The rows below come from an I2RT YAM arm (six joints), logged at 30 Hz.
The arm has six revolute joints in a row. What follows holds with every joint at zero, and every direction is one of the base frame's. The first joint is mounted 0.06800 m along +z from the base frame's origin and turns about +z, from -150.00 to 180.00 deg. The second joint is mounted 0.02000 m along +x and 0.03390 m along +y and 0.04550 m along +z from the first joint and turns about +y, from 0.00 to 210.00 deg. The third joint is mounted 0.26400 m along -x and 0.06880 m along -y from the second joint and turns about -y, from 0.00 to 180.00 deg. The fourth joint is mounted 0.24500 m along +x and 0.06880 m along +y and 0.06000 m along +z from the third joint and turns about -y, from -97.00 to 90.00 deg. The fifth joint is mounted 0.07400 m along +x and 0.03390 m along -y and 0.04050 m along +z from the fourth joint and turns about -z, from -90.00 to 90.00 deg. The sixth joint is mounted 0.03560 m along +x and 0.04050 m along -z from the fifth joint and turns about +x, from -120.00 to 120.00 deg. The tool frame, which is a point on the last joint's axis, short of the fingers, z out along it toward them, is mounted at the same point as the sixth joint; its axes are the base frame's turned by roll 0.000, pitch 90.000 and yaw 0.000 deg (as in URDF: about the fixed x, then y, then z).
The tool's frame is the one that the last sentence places.
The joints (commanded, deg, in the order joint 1, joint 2, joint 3, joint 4, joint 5, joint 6), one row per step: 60.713, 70.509, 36.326, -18.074, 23.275, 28.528; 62.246, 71.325, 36.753, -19.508, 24.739, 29.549; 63.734, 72.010, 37.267, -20.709, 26.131, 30.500; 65.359, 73.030, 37.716, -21.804, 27.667, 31.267; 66.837, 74.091, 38.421, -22.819, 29.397, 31.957; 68.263, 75.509, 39.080, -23.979, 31.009, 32.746; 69.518, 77.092, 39.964, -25.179, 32.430, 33.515; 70.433, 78.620, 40.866, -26.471, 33.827, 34.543; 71.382, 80.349, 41.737, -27.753, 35.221, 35.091; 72.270, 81.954, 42.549, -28.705, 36.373, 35.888
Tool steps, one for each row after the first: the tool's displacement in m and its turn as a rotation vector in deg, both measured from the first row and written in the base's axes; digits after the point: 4 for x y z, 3 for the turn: -0.0046, 0.0029, -0.0021, -1.529, 0.134, -0.091; -0.0089, 0.0061, -0.0030, -2.679, -0.001, -0.111; -0.0136, 0.0097, -0.0053, -4.255, -0.251, 0.087; -0.0174, 0.0137, -0.0062, -5.670, -0.873, 0.110; -0.0213, 0.0177, -0.0090, -7.474, -1.253, 0.124; -0.0244, 0.0221, -0.0113, -9.205, -1.584, 0.121; -0.0264, 0.0258, -0.0135, -10.781, -1.888, -0.367; -0.0286, 0.0297, -0.0167, -12.861, -2.310, -0.416; -0.0307, 0.0336, -0.0195, -14.331, -2.670, -0.582
